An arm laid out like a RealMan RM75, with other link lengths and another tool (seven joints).
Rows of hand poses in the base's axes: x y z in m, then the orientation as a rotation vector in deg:
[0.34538, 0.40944, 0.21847, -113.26, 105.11, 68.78]
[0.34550, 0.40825, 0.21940, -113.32, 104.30, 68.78]
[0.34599, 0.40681, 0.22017, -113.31, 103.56, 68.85]
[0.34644, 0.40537, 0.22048, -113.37, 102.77, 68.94]
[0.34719, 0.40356, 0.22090, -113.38, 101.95, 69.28]
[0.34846, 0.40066, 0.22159, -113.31, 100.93, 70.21]
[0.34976, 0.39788, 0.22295, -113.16, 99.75, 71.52]
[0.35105, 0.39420, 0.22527, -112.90, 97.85, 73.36]
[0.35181, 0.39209, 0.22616, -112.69, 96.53, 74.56]
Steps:
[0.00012, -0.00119, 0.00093, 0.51, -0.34, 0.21]
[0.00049, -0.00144, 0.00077, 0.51, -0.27, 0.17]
[0.00045, -0.00144, 0.00031, 0.51, -0.26, 0.24]
[0.00075, -0.00181, 0.00042, 0.59, -0.11, 0.27]
[0.00127, -0.00290, 0.00069, 0.85, 0.21, 0.40]
[0.00130, -0.00278, 0.00136, 1.04, 0.41, 0.48]
[0.00129, -0.00368, 0.00232, 1.63, 0.50, 0.71]
[0.00076, -0.00211, 0.00089, 1.13, 0.30, 0.47]

